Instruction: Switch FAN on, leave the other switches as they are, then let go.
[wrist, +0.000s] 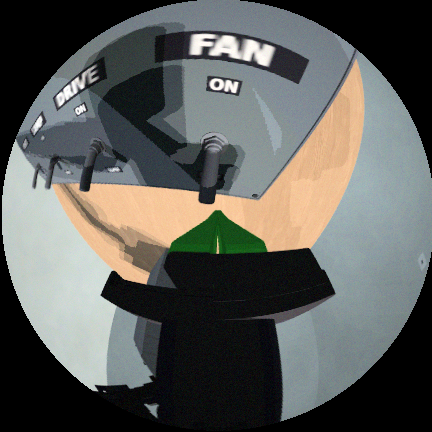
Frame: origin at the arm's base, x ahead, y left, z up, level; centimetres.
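Seen in the pictures: gripper, fingertip midpoint: (217, 214).
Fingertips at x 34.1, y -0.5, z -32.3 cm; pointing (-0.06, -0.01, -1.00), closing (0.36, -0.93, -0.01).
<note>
Pixels of each thing's top centre, then the offset from my fingertips to it. "*": a spot on its surface instead. Level surfaces: height alone.
- FAN switch, surface spot: (210, 172) * dx +4.8, dy +2.3, dz +2.0 cm
- black label, middle of its top: (232, 42) dx +12.6, dy +4.1, dz +3.4 cm
- DRIVE switch, surface spot: (89, 170) * dx +2.0, dy +13.5, dz +1.8 cm
- wooden table top, its level: dz -9.9 cm
The FAN switch (210, 172) is a dark toggle lever on a grey panel (300, 100), below a black label (231, 52) reading FAN and a small ON label (224, 86). Its lever slants down, away from the ON label, and its tip covers the spot where an OFF label could be. My gripper (217, 214) is shut and empty. Its green fingertips meet just below the lever's tip in the view; whether they touch it I cannot tell.
The DRIVE switch (89, 170) stands to the left, its lever also pointing down. Two more levers (51, 172) (36, 176) stand at the far left. A wooden table top (330, 165) lies under the panel.
</note>
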